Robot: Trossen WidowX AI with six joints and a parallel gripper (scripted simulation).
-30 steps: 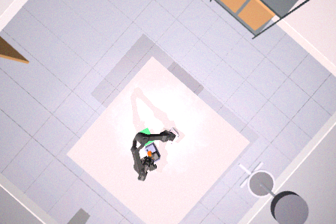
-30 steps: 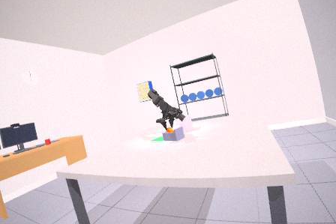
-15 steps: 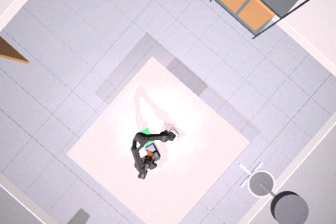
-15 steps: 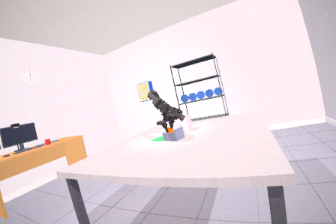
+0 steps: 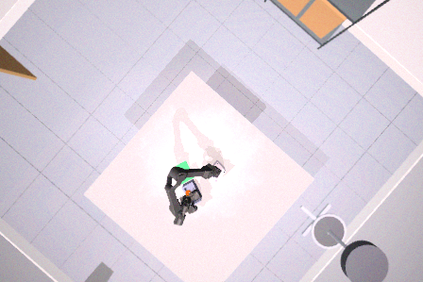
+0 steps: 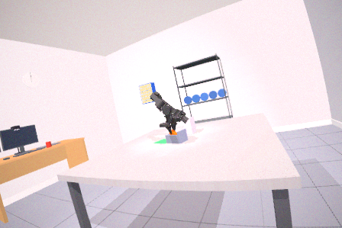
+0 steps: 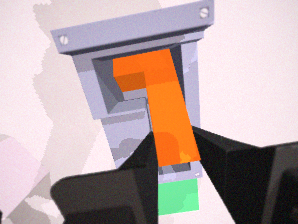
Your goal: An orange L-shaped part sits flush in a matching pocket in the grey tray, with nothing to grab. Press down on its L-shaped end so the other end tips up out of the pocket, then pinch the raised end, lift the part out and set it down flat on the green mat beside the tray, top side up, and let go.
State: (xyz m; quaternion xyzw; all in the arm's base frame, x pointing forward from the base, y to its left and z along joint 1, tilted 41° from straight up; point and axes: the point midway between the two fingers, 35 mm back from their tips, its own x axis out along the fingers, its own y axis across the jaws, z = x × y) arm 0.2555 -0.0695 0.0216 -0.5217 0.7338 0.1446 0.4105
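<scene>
Right now my gripper tip is 8 cm past the green mat, 12 cm to the left of it and 8 cm above it. The rest, counted from my gripper tip: orange L-shaped part 4 cm to the left, 3 cm below.
</scene>
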